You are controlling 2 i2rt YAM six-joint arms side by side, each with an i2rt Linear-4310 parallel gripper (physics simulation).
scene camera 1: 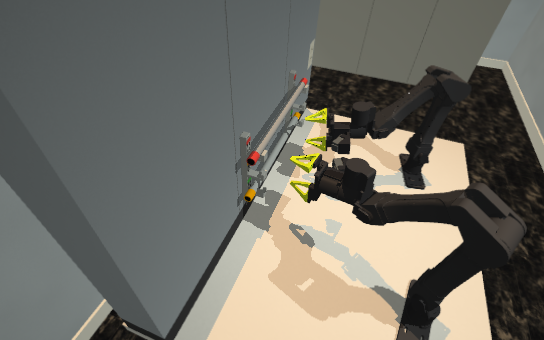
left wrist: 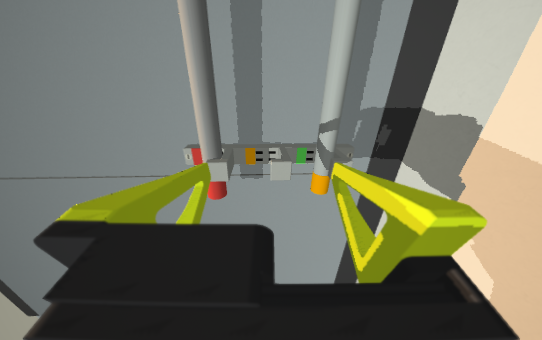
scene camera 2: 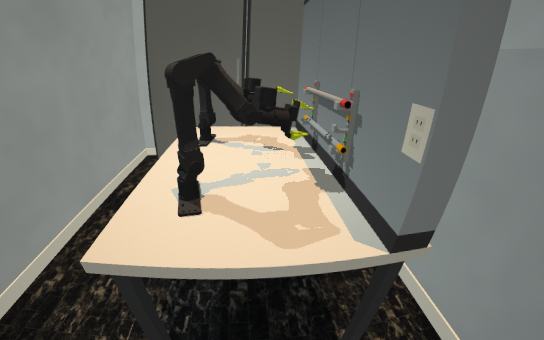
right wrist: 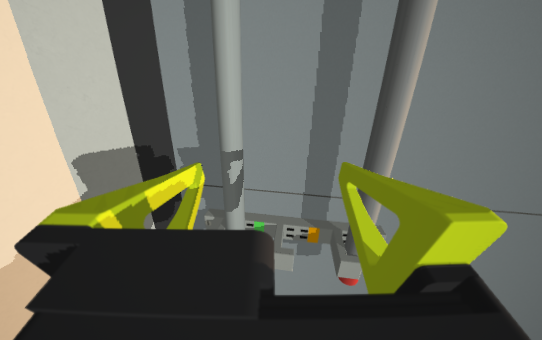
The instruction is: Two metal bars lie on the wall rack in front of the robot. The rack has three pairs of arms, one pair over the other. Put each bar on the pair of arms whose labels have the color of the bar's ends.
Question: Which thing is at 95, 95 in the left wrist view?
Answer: A wall.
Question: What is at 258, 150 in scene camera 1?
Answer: A red-ended bar.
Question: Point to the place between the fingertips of my right gripper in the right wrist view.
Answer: At 271, 170
